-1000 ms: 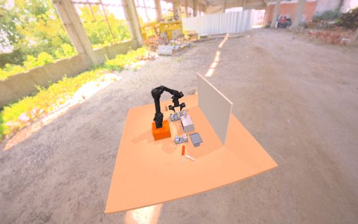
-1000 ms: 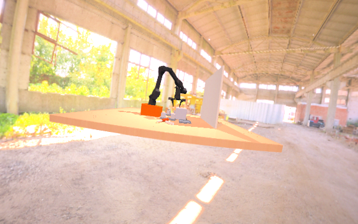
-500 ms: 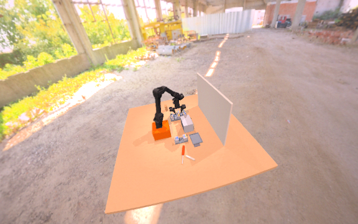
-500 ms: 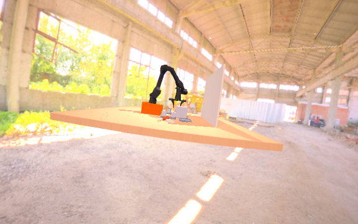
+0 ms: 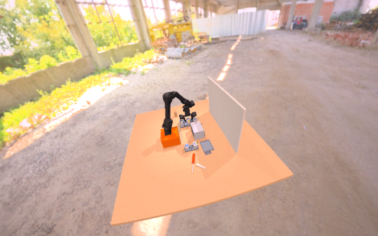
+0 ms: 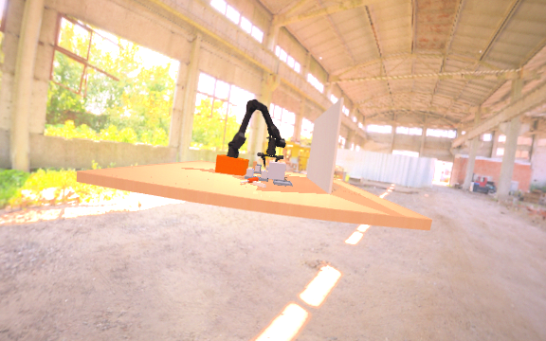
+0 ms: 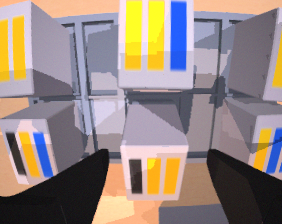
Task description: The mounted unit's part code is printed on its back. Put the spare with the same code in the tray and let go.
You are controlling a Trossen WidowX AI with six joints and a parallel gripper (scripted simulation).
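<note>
My gripper tip is now 100 mm short of the grey tray, 360 mm to the left of it and 40 mm above it. From my gripper tip the other things lie so: white upright panel (310 mm ahead, 170 mm to the right, 180 mm above); then white stick (10 mm behind, 550 mm to the right, 40 mm below); then white mounted unit (60 mm ahead, 160 mm to the right).
</note>
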